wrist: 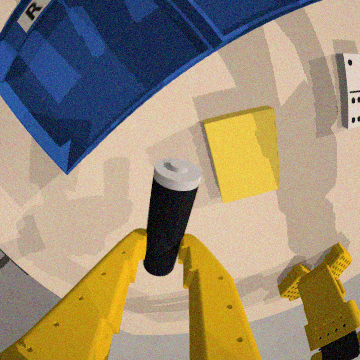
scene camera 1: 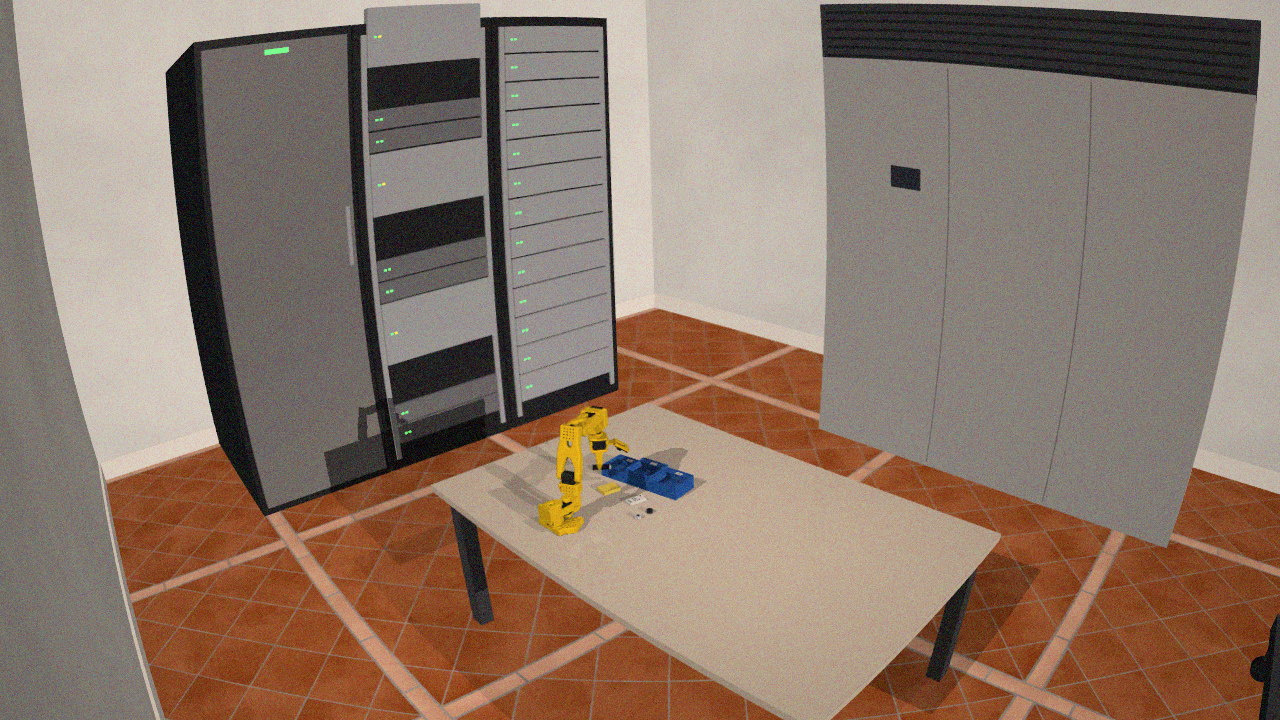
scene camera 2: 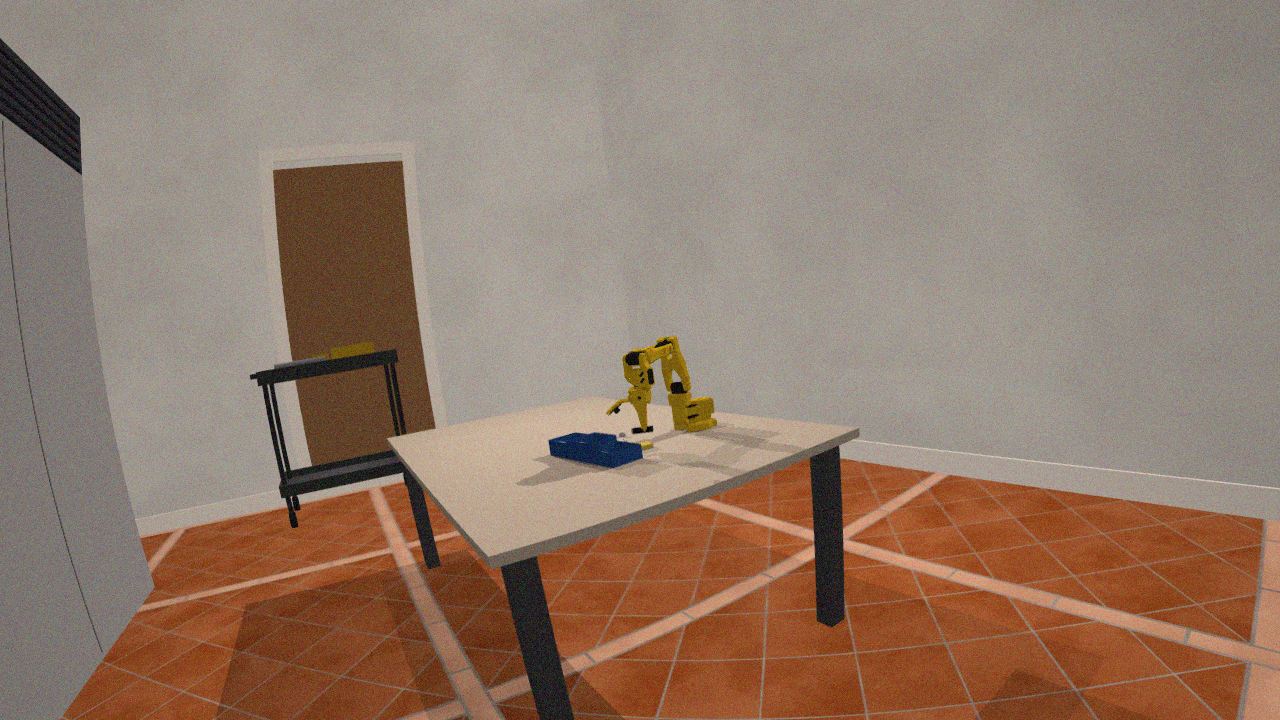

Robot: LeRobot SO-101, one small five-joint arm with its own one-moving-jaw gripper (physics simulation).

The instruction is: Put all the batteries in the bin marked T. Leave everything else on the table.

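Frame: origin at the arm's base, x ahead, y left, z up, level; metres.
Where they show: hand, its tool point: (wrist: 146, 240) (scene camera 1: 599, 465) (scene camera 2: 644, 429); arm's base, origin of its link: (wrist: 315, 263) (scene camera 1: 568, 521) (scene camera 2: 689, 428).
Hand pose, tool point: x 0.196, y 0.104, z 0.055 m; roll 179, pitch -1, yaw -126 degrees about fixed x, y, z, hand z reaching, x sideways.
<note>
Things, the pixels of their top centre, and the offset from my tool point. Level surfaces: height alone.
- black battery with a pale end cap, centre of its top: (wrist: 164, 240) (scene camera 2: 641, 426) dy -0.009, dx +0.002, dz +0.005 m
- yellow block, centre of its top: (wrist: 247, 159) (scene camera 2: 640, 444) (scene camera 1: 608, 487) dy -0.050, dx -0.011, dz -0.045 m
- white domino, centre of its top: (wrist: 358, 90) (scene camera 1: 635, 498) dy -0.145, dx +0.000, dz -0.048 m
- small dark object, centre of its top: (scene camera 1: 649, 509) dy -0.213, dx -0.015, dz -0.047 m
- table, height of its surface: dz -0.055 m
A black battery with a pale end cap (wrist: 172, 215) (scene camera 2: 642, 430) is between the two jaws of my gripper (wrist: 165, 238) (scene camera 1: 600, 464). In the wrist view the jaws press on its two sides near its dark end, and its capped end points away from them. The gripper is shut on it, close above the table, beside the joined blue bins (wrist: 30, 120) (scene camera 1: 666, 485) (scene camera 2: 595, 453). One bin label reads R in the wrist view; a label T cannot be read in these views.
A yellow block (wrist: 245, 155) (scene camera 1: 608, 488) lies beside the battery, near the bins. A white domino (wrist: 352, 92) (scene camera 1: 634, 499) lies farther along. A small dark object (scene camera 1: 649, 510) and a small pale one (scene camera 1: 637, 515) are on the table (scene camera 1: 805, 555); their kinds are unclear.
</note>
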